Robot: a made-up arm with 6 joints.
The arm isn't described. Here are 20 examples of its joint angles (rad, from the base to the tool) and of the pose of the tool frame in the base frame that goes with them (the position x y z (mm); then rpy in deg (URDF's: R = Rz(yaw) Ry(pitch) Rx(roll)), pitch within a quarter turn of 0, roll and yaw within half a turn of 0).
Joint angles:
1: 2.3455 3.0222 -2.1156 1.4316 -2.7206 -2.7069
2: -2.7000 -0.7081 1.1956 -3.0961 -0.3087 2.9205
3: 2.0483 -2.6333 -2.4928 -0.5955 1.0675 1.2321
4: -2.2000 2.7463 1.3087 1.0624 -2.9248 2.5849
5: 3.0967 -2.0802 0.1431 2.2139 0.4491 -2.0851
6: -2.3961 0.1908 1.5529 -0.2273 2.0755 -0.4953
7: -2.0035 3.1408 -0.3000 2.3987 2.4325 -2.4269
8: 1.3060 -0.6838 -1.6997 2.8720 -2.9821 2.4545
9: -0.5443 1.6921 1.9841 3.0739 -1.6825 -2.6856
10: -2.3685 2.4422 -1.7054 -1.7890 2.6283 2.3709
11: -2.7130 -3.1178 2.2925 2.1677 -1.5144 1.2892
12: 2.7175 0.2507 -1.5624 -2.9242 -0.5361 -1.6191
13: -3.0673 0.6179 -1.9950 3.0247 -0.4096 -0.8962
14: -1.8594 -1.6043 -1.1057 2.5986 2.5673 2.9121
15: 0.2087 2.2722 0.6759 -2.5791 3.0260 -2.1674
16: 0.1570 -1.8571 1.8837 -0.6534 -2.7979 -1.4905
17: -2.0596 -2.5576 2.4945 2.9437 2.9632 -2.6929
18: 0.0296 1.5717 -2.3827 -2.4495 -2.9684 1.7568
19: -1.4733 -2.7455 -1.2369 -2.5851 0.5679 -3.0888
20: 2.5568 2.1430 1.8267 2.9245 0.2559 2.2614
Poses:
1: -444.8 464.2 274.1 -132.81 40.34 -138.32
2: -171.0 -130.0 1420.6 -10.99 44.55 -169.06
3: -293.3 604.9 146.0 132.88 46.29 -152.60
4: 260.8 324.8 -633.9 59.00 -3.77 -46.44
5: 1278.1 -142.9 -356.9 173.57 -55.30 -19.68
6: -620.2 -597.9 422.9 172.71 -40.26 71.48
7: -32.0 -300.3 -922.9 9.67 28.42 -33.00
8: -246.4 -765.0 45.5 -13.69 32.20 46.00
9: -73.1 84.6 -489.5 -28.08 -47.06 9.72
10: -571.4 -535.2 474.4 125.24 6.04 174.37
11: 527.2 305.2 443.7 -60.52 23.71 59.69
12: 721.3 -387.4 967.9 -44.48 10.10 -113.08
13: 700.5 14.9 828.6 -51.49 24.90 -63.99
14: 274.6 653.4 -496.9 3.01 55.33 -82.94
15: 470.9 135.8 -775.2 1.01 -6.43 35.83
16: -437.0 -0.4 865.9 159.23 -2.56 -122.73
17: 186.8 250.9 616.2 -177.74 -6.32 24.89
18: -95.2 53.5 762.2 -128.10 -19.33 -65.98
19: 65.6 -589.0 -772.5 116.75 60.47 12.33
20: 255.4 -228.4 -689.7 148.85 -12.24 31.46
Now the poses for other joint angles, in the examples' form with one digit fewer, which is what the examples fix.
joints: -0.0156 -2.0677 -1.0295 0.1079 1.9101 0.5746
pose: -535 64 -793 -53.6 -50.9 53.1
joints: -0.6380 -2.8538 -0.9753 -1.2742 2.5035 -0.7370
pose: 263 -229 -790 -4.5 -59.2 10.1
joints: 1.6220 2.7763 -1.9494 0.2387 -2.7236 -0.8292
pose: -66 677 376 112.3 -29.9 -2.8
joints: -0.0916 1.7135 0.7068 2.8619 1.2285 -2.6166
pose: 1118 -28 -435 41.3 62.6 55.5
